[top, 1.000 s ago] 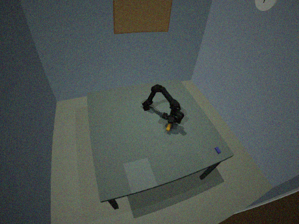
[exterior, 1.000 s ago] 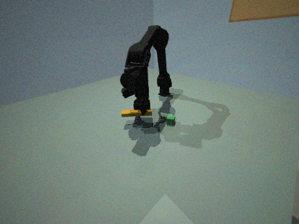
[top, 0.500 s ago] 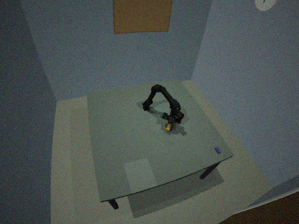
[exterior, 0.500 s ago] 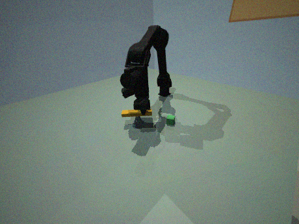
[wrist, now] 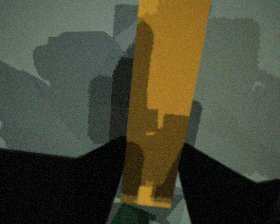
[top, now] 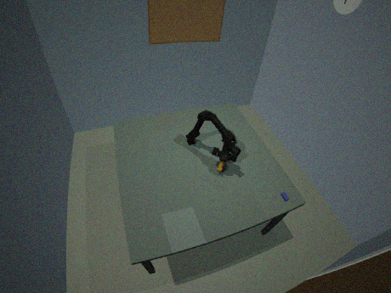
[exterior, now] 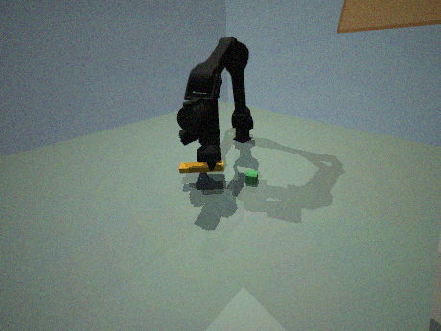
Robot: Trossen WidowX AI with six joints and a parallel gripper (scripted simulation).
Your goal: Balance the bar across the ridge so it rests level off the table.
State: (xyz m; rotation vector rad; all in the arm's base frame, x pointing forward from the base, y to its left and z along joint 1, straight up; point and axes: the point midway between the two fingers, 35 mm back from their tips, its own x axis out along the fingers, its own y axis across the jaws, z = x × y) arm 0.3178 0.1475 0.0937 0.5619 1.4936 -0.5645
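My gripper tip is 2 cm short of the bar and 2 cm to the left of it. Also, from my gripper tip: blue object 42 cm ahead, 35 cm to the left, 5 cm below; then green cube 9 cm behind, 9 cm to the left, 4 cm below.
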